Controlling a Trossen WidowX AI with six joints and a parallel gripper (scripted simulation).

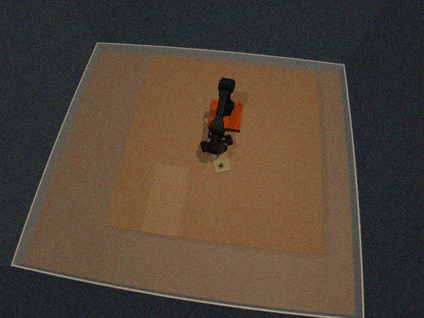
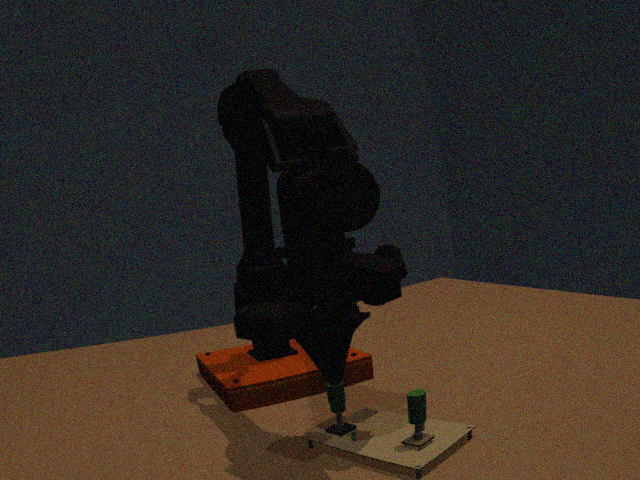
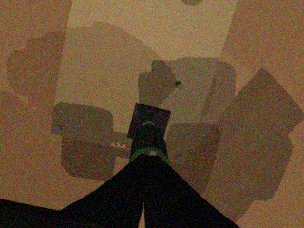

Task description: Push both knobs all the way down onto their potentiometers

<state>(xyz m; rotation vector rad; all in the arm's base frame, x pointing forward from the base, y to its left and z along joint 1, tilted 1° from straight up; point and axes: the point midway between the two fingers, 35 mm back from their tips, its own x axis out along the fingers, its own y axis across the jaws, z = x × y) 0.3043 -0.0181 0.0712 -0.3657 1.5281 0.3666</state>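
Now: gripper tip 1 cm above the green knob.
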